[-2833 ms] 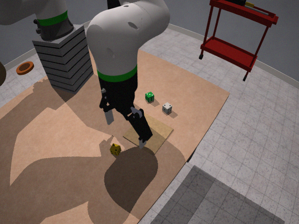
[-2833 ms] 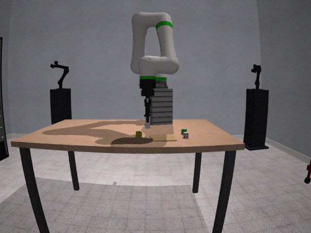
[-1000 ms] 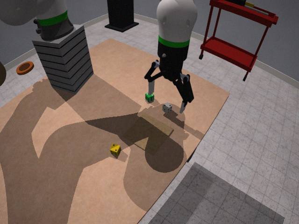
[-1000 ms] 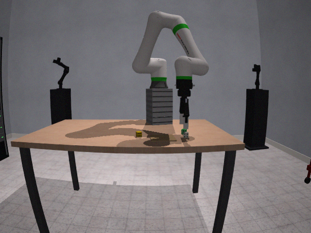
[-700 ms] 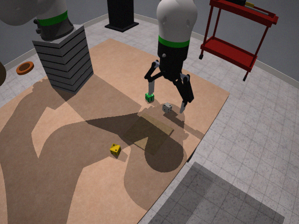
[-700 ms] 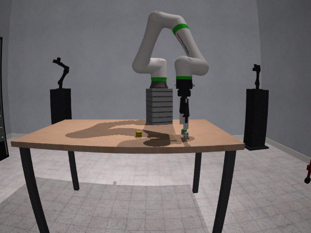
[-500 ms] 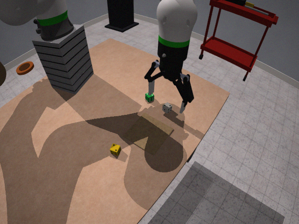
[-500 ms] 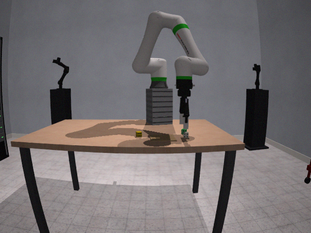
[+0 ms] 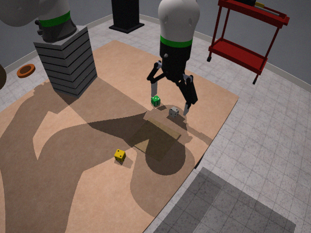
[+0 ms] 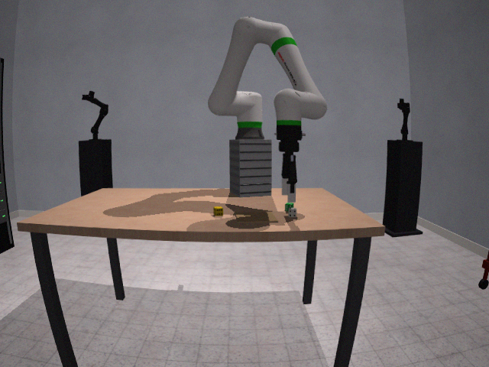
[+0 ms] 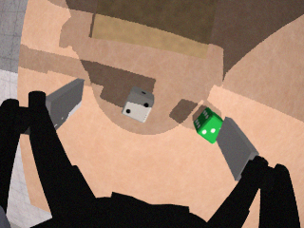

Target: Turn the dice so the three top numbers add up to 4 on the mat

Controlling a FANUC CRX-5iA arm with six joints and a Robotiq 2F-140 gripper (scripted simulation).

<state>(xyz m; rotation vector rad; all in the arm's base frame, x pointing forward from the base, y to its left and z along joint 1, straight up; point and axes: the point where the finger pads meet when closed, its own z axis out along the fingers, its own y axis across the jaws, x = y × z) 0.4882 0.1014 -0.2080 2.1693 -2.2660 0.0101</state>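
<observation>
The green die is 80 mm behind my hand, 20 mm to the left of it and 60 mm below it. Also, from my hand: white die (20 mm ahead, 10 mm to the left, 60 mm below); yellow die (30 mm behind, 260 mm to the right, 60 mm below); tan mat (20 mm ahead, 120 mm to the right, 70 mm below).
</observation>
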